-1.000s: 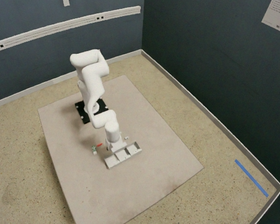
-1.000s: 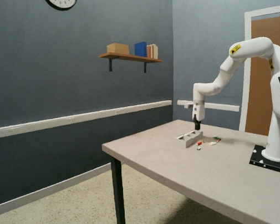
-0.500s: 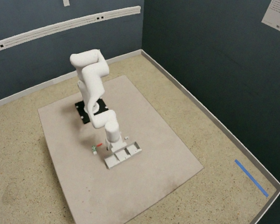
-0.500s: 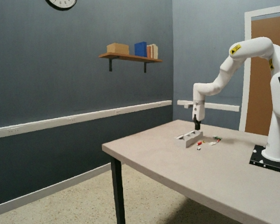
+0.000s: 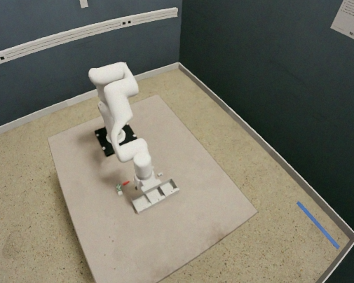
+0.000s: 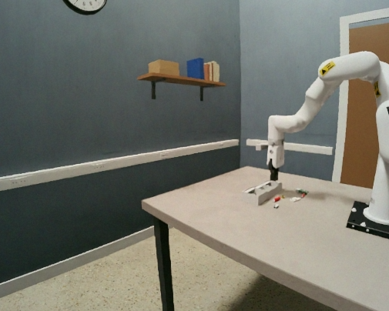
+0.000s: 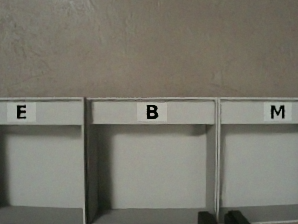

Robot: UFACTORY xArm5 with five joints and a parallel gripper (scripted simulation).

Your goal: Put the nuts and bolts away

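The yellow bit is 5 cm behind my hand and 9 cm below it. The rest, counted from my hand: white piece: 11 cm behind, 1 cm to the right, 9 cm below; then green piece: 10 cm behind, 13 cm to the right, 9 cm below; then white part: 8 cm behind, 13 cm to the left, 9 cm below.
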